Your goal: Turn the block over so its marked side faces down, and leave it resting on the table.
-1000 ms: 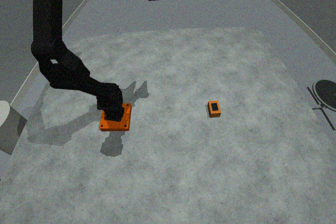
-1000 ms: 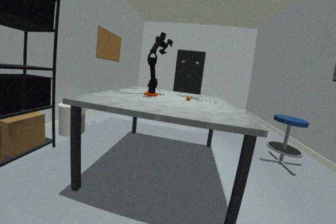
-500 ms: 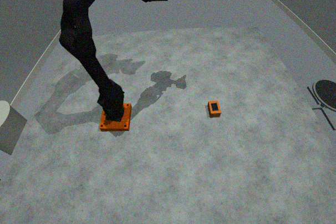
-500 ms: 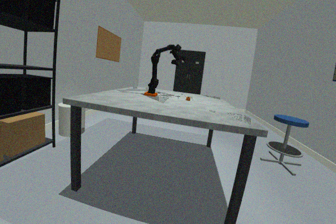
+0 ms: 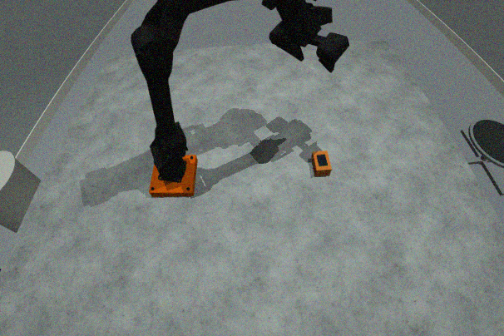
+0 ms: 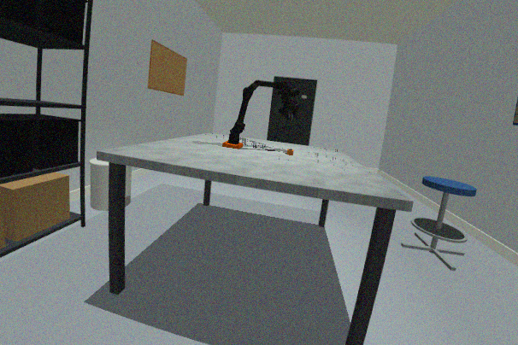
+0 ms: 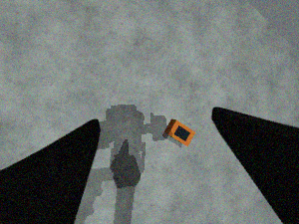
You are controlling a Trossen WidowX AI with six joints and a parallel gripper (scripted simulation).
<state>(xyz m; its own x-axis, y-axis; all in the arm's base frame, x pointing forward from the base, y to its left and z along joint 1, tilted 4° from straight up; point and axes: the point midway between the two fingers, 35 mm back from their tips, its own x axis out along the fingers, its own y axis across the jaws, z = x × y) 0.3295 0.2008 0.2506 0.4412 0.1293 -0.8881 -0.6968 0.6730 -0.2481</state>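
The orange block lies 30 mm ahead of my gripper tip, 130 mm to the right of it and 210 mm below it.
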